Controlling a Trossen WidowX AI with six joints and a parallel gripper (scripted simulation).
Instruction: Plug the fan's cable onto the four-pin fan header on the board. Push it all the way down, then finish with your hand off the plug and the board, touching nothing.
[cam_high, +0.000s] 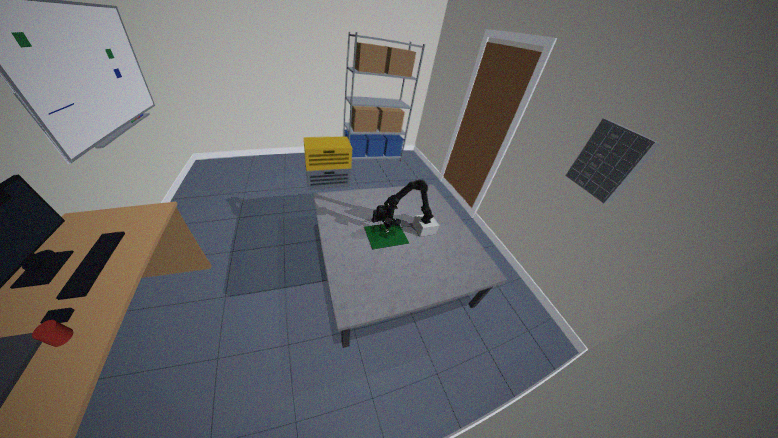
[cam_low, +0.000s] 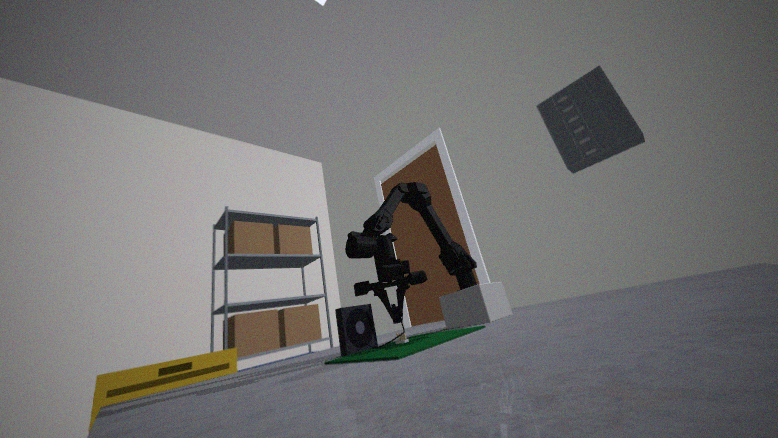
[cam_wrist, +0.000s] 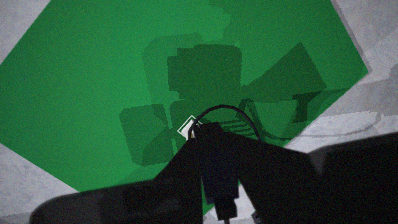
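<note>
The white four-pin fan header is 6 cm below my gripper tip, 2 cm behind it and 1 cm to the right of it. The rest, counted from my gripper tip: dark fan plug: 1 cm to the right, 1 cm behind, 1 cm above; black fan: 15 cm to the right, 2 cm behind; green board: 8 cm below, 2 cm to the left, 1 cm ahead.
</note>
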